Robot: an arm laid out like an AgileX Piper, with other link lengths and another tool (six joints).
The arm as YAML. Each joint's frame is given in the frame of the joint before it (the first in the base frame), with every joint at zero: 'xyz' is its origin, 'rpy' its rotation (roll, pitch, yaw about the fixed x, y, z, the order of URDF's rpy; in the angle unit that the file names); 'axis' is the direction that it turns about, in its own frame. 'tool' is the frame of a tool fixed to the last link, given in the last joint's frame.
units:
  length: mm
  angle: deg
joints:
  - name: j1
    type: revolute
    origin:
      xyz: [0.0, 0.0, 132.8]
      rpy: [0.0, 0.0, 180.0]
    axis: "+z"
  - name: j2
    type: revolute
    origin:
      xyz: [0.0, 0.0, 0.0]
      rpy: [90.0, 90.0, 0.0]
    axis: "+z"
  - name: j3
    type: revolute
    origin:
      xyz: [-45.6, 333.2, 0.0]
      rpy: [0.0, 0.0, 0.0]
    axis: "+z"
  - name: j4
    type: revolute
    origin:
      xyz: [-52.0, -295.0, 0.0]
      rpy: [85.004, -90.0, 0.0]
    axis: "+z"
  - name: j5
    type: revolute
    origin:
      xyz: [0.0, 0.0, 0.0]
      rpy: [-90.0, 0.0, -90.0]
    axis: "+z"
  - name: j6
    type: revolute
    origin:
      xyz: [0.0, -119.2, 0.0]
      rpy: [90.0, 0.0, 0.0]
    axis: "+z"
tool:
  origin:
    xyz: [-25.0, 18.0, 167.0]
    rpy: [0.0, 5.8, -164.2]
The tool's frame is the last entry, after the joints.
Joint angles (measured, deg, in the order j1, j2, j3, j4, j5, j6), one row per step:
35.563, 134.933, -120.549, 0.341, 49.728, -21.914
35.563, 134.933, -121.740, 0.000, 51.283, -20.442
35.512, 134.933, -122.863, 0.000, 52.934, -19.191
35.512, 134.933, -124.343, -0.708, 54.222, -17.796
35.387, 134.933, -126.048, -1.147, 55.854, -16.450
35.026, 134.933, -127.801, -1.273, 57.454, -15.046
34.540, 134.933, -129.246, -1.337, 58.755, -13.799
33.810, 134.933, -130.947, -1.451, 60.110, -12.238
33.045, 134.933, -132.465, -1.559, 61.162, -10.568
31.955, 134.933, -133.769, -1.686, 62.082, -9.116
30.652, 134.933, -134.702, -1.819, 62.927, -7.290
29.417, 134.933, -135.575, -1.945, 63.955, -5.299
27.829, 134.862, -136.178, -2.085, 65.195, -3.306
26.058, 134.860, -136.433, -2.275, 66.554, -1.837
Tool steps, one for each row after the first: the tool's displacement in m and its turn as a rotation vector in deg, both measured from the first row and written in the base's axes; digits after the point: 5 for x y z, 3 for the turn. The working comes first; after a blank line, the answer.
Tool pose at each row, in the base's axes (x y z in m, rotation vector in deg; the steps are taken from these numbers as rounded here):
0.57583, 0.44521, 0.07656, -151.361, -57.622, -51.543
0.57635, 0.44353, 0.08193, -152.242, -55.916, -51.065
0.57579, 0.44187, 0.08661, -153.029, -54.185, -50.224
0.57884, 0.44014, 0.09489, -153.699, -52.714, -50.718
0.58171, 0.43750, 0.10415, -154.383, -50.916, -50.941
0.58575, 0.43343, 0.11401, -155.009, -48.449, -51.110
0.59032, 0.42814, 0.12220, -155.605, -46.001, -51.270
0.59732, 0.42032, 0.13235, -156.276, -42.756, -51.721
0.60479, 0.41220, 0.14191, -156.828, -39.271, -52.300
0.61405, 0.40022, 0.15006, -157.518, -35.693, -52.883
0.62380, 0.38508, 0.15548, -158.497, -31.324, -53.084
0.63194, 0.36992, 0.15989, -159.512, -26.801, -52.933
0.64034, 0.34969, 0.16237, -160.874, -21.809, -52.353
0.64763, 0.32641, 0.16074, -162.591, -17.349, -51.251

0.00052, -0.00168, 0.00537, 0.125, 0.540, -1.209
-0.00004, -0.00334, 0.01005, 0.327, 1.337, -2.340
0.00301, -0.00507, 0.01833, 0.455, 1.171, -3.476
0.00588, -0.00771, 0.02759, 0.714, 1.237, -4.751
0.00992, -0.01178, 0.03745, 1.300, 1.442, -6.346
0.01449, -0.01707, 0.04564, 1.872, 1.640, -7.929
0.02149, -0.02489, 0.05579, 2.676, 1.730, -10.023
0.02896, -0.03301, 0.06535, 3.618, 1.754, -12.235
0.03822, -0.04499, 0.07350, 4.416, 1.749, -14.582
0.04797, -0.06013, 0.07892, 5.204, 2.051, -17.472
0.05611, -0.07529, 0.08333, 5.927, 2.576, -20.455
0.06451, -0.09552, 0.08581, 6.403, 3.370, -23.833
0.07180, -0.11880, 0.08418, 6.284, 4.383, -27.004

